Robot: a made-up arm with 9 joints.
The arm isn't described. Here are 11 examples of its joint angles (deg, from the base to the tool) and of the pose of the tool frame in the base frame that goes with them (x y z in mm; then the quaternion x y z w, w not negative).
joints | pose
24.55 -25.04 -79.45 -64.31 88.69 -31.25 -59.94 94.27 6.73 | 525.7 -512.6 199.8 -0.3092 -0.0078 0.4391 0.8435
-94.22 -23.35 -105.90 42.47 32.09 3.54 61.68 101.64 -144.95 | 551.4 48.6 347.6 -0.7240 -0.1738 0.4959 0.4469
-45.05 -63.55 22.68 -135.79 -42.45 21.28 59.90 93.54 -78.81 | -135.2 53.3 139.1 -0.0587 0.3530 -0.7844 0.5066
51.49 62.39 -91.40 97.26 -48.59 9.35 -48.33 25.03 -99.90 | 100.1 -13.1 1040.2 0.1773 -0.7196 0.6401 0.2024
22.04 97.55 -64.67 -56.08 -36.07 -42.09 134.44 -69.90 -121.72 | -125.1 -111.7 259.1 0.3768 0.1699 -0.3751 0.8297
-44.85 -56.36 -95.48 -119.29 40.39 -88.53 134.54 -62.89 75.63 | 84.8 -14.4 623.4 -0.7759 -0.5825 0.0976 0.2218
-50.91 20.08 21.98 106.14 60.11 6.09 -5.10 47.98 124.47 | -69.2 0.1 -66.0 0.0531 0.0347 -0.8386 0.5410
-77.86 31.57 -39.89 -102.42 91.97 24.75 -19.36 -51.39 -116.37 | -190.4 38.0 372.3 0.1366 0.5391 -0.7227 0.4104
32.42 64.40 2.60 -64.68 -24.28 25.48 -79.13 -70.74 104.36 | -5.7 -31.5 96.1 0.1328 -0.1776 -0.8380 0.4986
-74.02 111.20 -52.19 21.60 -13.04 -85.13 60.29 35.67 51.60 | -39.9 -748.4 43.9 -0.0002 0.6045 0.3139 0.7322
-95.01 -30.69 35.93 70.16 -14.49 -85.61 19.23 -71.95 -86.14 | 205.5 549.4 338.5 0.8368 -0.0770 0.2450 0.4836
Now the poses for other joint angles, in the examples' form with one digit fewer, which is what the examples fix.
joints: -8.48 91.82 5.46 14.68 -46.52 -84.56 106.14 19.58 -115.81
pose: -52 -404 284 0.204 0.700 0.469 0.499
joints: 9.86 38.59 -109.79 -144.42 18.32 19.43 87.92 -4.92 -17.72
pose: 96 142 335 0.505 -0.075 0.784 0.353
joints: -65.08 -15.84 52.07 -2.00 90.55 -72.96 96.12 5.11 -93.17
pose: 82 268 448 0.923 0.151 0.093 0.343
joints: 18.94 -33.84 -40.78 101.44 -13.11 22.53 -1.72 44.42 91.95
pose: 275 -666 701 -0.739 -0.318 0.118 0.582
